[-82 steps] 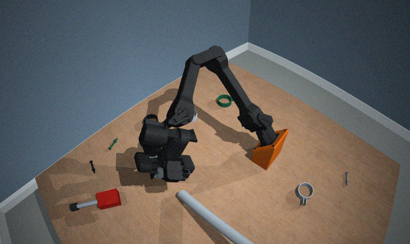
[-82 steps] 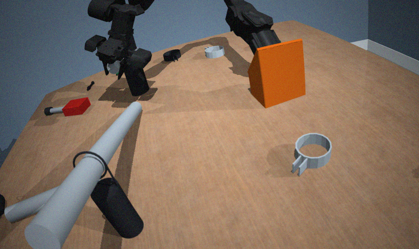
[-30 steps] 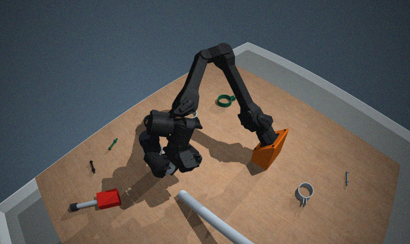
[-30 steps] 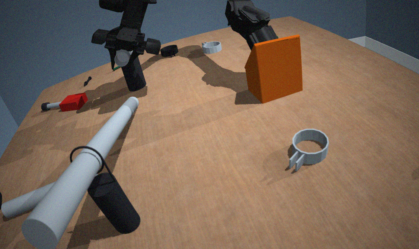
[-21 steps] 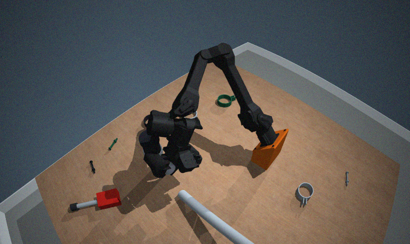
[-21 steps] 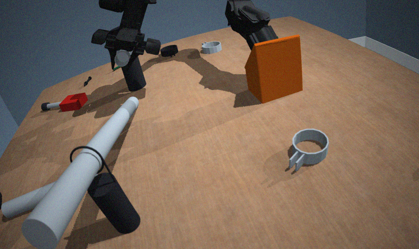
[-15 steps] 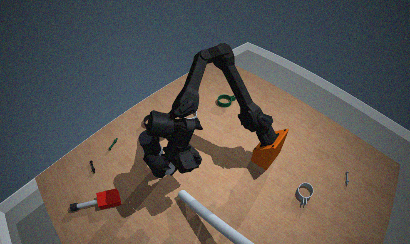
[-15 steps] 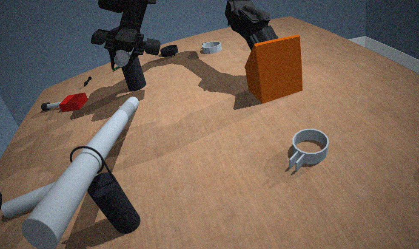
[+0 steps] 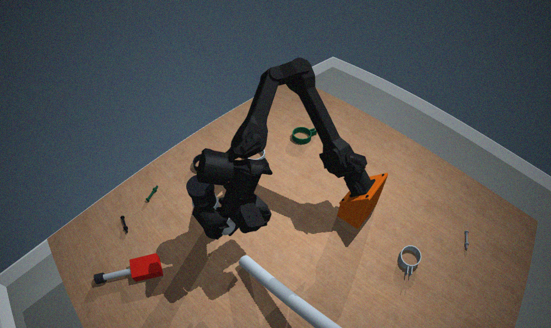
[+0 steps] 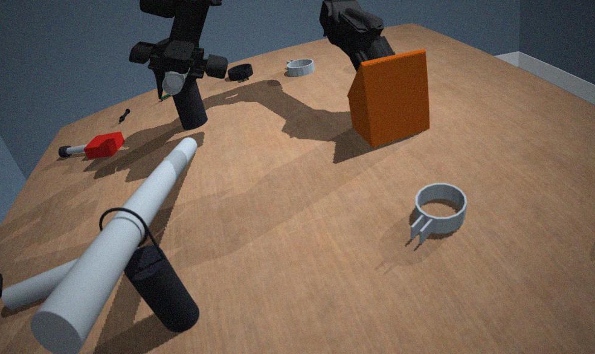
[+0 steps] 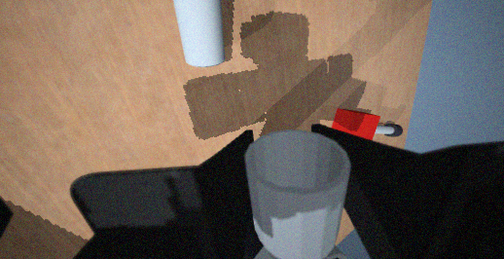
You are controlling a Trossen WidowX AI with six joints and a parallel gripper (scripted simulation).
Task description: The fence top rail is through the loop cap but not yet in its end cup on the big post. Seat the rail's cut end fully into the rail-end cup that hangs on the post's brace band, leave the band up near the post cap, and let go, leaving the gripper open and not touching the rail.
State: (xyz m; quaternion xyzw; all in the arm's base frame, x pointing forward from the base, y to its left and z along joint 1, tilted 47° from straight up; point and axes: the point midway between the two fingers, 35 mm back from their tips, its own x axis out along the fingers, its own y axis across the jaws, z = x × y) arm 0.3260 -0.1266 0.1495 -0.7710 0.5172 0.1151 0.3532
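My gripper tip is now 20 mm past the light grey rail-end cup, 20 mm to the left of it and 30 mm below it. The rest, counted from my gripper tip: black line post 60 mm ahead, 420 mm to the left; then handle 270 mm ahead, 180 mm to the right, 90 mm below; then grey tube 220 mm ahead, 300 mm to the left, 80 mm below.
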